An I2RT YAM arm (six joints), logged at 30 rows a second.
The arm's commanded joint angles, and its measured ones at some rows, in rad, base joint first. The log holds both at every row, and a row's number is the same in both.
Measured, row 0:
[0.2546, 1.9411, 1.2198, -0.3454, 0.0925, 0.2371]
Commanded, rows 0 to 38:
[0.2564, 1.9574, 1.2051, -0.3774, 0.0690, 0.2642]
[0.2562, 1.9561, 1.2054, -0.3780, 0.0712, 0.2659]
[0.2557, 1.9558, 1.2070, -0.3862, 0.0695, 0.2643]
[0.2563, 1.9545, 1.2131, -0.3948, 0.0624, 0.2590]
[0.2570, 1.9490, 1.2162, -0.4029, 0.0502, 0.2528]
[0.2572, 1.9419, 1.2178, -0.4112, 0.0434, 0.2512]
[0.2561, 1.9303, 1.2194, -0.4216, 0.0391, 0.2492]
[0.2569, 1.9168, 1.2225, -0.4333, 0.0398, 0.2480]
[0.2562, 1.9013, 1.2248, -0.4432, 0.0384, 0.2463]
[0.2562, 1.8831, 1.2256, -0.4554, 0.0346, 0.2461]
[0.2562, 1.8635, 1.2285, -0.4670, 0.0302, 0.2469]
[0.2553, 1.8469, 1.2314, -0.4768, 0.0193, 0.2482]
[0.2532, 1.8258, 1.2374, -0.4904, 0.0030, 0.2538]
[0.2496, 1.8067, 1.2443, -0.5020, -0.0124, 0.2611]
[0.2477, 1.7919, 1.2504, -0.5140, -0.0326, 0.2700]
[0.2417, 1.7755, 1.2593, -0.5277, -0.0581, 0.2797]
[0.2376, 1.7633, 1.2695, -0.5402, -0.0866, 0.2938]
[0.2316, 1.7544, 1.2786, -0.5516, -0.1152, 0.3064]
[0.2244, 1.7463, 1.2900, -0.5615, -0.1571, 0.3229]
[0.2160, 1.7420, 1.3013, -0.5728, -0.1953, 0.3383]
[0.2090, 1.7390, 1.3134, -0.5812, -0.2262, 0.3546]
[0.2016, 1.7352, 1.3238, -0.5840, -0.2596, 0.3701]
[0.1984, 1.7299, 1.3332, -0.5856, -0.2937, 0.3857]
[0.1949, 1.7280, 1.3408, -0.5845, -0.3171, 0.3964]
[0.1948, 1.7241, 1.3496, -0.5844, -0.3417, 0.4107]
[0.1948, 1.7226, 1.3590, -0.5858, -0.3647, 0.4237]
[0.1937, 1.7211, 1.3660, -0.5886, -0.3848, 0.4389]
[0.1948, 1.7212, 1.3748, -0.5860, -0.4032, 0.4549]
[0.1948, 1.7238, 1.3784, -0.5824, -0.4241, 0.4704]
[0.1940, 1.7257, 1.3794, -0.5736, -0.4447, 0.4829]
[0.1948, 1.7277, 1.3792, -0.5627, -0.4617, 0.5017]
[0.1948, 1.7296, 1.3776, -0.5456, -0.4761, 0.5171]
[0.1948, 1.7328, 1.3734, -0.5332, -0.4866, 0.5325]
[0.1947, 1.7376, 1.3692, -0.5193, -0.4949, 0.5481]
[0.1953, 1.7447, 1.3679, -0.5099, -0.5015, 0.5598]
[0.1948, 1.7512, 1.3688, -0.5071, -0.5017, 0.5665]
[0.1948, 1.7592, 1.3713, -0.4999, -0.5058, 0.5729]
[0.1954, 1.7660, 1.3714, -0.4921, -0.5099, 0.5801]
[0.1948, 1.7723, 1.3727, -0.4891, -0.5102, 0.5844]
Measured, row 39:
[0.1951, 1.7653, 1.3685, -0.5304, -0.4725, 0.5396]
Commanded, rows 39 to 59:
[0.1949, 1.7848, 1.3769, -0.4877, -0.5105, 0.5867]
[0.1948, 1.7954, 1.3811, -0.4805, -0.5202, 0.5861]
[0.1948, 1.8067, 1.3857, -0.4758, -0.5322, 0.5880]
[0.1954, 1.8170, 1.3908, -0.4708, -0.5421, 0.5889]
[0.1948, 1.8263, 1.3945, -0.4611, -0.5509, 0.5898]
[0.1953, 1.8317, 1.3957, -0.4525, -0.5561, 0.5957]
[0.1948, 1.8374, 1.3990, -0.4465, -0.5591, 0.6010]
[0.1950, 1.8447, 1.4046, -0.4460, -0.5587, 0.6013]
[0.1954, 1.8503, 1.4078, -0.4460, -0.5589, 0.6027]
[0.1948, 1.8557, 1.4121, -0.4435, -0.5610, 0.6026]
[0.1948, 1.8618, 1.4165, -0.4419, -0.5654, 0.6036]
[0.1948, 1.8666, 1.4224, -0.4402, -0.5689, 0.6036]
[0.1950, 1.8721, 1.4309, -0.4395, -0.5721, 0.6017]
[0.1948, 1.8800, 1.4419, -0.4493, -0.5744, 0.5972]
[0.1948, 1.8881, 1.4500, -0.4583, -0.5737, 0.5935]
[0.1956, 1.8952, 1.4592, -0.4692, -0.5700, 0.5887]
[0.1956, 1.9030, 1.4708, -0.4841, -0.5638, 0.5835]
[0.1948, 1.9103, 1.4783, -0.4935, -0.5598, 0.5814]
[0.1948, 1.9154, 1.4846, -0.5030, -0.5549, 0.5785]
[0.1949, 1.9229, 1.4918, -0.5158, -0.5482, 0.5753]
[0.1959, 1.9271, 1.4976, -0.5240, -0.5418, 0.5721]
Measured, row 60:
[0.1947, 1.9205, 1.4822, -0.4877, -0.5522, 0.5888]
